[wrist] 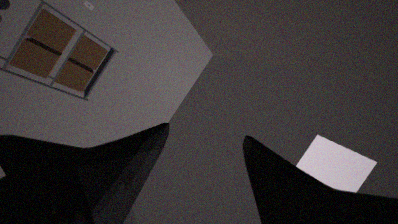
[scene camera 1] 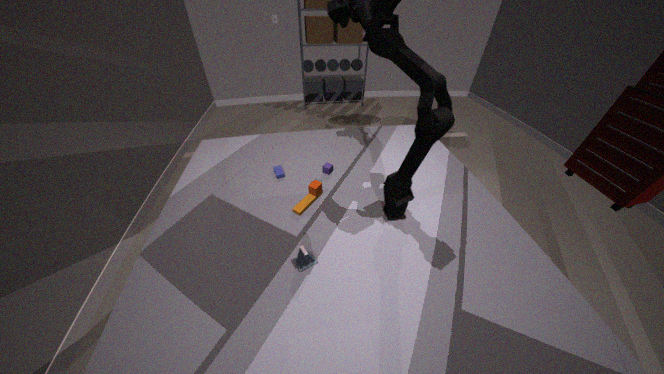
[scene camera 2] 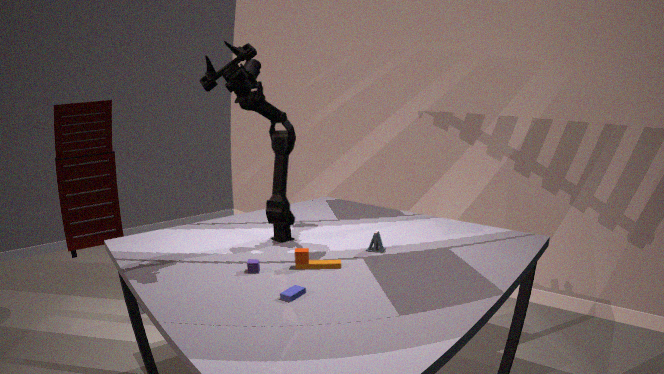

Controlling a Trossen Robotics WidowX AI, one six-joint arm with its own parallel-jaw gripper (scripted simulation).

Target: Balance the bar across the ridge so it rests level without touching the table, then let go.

My gripper (scene camera 2: pixel 215 48) is open, holding nothing.
My gripper shows as well in the wrist view (wrist: pixel 206 134).
